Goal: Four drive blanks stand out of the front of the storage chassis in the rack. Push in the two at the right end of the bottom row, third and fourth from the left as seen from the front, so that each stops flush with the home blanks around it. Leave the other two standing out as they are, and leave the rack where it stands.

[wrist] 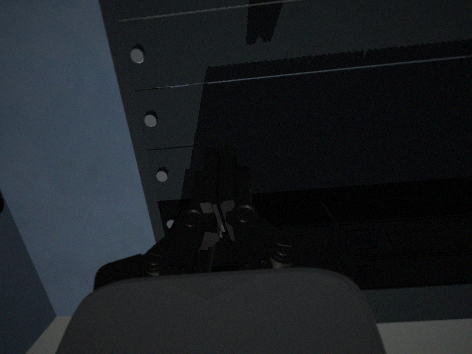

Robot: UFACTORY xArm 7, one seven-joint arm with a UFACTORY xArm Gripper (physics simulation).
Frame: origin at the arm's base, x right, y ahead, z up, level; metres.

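Seen in the pictures: gripper, between the fingertips: [224, 164].
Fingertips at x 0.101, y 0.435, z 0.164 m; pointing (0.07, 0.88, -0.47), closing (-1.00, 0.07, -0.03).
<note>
A point is followed by its place in that frame.
My gripper [224, 164] {x 0.101, y 0.435, z 0.164 m} is shut and empty, its dark fingers pointing up in the wrist view, in front of the rack's dark front panels [165, 110] {x 0.149, y 0.478, z 0.132 m}. The storage chassis [390, 235] {x 0.000, y 0.441, z 0.220 m} shows as a very dark band at the lower right, with faint outlines of drive fronts. It is too dark to tell which drive blanks stand out or which sit flush. The gripper's body hides part of the chassis's left end. Whether the fingertips touch anything cannot be told.
Several round grey screw heads [150, 120] {x 0.161, y 0.475, z 0.138 m} run down the rack's left edge. A blue wall [70, 125] is at the left. A pale floor strip [425, 337] shows at the lower right. Dark shadows lie over the panels.
</note>
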